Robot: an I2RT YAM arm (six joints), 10 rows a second.
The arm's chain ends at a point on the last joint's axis. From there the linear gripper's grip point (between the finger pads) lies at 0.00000 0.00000 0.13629 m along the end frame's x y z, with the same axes.
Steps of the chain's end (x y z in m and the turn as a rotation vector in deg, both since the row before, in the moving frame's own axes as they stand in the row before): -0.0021, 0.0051, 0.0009, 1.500, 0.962, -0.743; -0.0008, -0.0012, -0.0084, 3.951, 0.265, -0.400; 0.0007, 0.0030, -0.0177, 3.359, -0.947, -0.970; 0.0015, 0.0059, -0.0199, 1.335, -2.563, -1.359; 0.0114, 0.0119, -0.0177, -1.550, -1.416, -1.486; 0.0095, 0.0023, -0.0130, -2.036, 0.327, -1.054; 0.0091, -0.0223, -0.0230, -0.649, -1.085, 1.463; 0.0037, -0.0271, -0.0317, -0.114, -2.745, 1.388; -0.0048, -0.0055, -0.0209, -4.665, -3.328, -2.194; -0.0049, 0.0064, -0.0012, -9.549, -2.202, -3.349
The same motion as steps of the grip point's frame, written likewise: 0.0002, 0.0015, 0.0008, 1.500, 0.962, -0.743; -0.0002, -0.0106, -0.0087, 3.951, 0.265, -0.400; -0.0016, -0.0050, -0.0180, 3.359, -0.947, -0.970; -0.0046, 0.0028, -0.0201, 1.335, -2.563, -1.359; 0.0081, 0.0156, -0.0178, -1.550, -1.416, -1.486; 0.0103, 0.0071, -0.0131, -2.036, 0.327, -1.054; 0.0065, -0.0208, -0.0230, -0.649, -1.085, 1.463; -0.0028, -0.0269, -0.0319, -0.114, -2.745, 1.388; -0.0125, 0.0057, -0.0216, -4.665, -3.328, -2.194; -0.0094, 0.0291, -0.0032, -9.549, -2.202, -3.349
